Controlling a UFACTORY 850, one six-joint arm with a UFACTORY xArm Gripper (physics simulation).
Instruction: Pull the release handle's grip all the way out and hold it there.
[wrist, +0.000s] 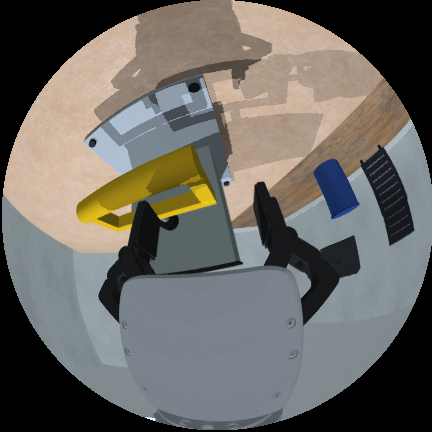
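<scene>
The release handle's yellow grip (150, 179) is a D-shaped loop in front of a grey-green housing (200, 240), left of the middle of the view. A black round shaft end (169, 221) shows at the housing just below the loop. My gripper (200, 201) is wide open with nothing between its fingers. Its left finger overlaps the lower bar of the grip in the view, and its right finger stands to the right of the housing. Whether the left finger touches the grip I cannot tell.
The housing stands on a metal base plate (120, 125) with bolt holes, on a light tabletop (60, 165). Beyond the table edge are a wooden floor strip (350, 130), a blue bin (336, 189), a black slatted object (389, 197) and a dark panel (344, 257). The arm's shadow falls across the table.
</scene>
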